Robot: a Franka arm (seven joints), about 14 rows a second.
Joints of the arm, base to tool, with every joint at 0 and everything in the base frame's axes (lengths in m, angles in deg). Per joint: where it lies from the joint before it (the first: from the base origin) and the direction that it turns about. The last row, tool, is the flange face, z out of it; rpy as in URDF.
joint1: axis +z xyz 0 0 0.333
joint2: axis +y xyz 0 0 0
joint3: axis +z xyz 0 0 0.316
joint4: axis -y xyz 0.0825 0 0
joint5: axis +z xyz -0.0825 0 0.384
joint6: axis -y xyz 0 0 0
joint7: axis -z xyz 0.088 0 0
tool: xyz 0 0 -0.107 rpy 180 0 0
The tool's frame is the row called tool.
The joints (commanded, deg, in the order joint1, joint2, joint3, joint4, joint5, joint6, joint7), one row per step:
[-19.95, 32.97, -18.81, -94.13, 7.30, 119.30, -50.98]
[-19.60, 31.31, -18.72, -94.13, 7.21, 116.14, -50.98]
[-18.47, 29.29, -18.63, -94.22, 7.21, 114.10, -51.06]
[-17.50, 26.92, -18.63, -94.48, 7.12, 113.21, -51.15]
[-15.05, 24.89, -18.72, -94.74, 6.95, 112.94, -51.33]
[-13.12, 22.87, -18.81, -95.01, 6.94, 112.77, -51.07]
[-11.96, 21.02, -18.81, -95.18, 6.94, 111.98, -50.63]
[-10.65, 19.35, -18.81, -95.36, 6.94, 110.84, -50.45]
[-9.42, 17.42, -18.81, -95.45, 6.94, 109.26, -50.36]
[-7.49, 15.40, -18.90, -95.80, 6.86, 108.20, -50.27]
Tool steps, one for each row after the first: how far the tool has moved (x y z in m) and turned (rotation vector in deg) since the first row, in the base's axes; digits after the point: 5 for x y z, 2 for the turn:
[-0.00115, 0.00752, 0.01435, 1.45, 0.89, 0.26]
[0.00392, 0.02143, 0.03344, 2.18, 0.62, 1.43]
[0.00763, 0.03208, 0.05660, 2.07, -0.65, 2.48]
[0.01990, 0.05580, 0.07677, 1.65, -2.02, 5.09]
[0.02787, 0.07492, 0.09673, 1.29, -3.55, 6.67]
[0.03047, 0.08791, 0.11447, 1.35, -4.54, 7.37]
[0.03268, 0.10279, 0.12951, 1.71, -5.06, 8.48]
[0.03286, 0.11734, 0.14726, 2.24, -5.54, 9.61]
[0.03481, 0.13768, 0.16443, 2.54, -6.24, 11.38]

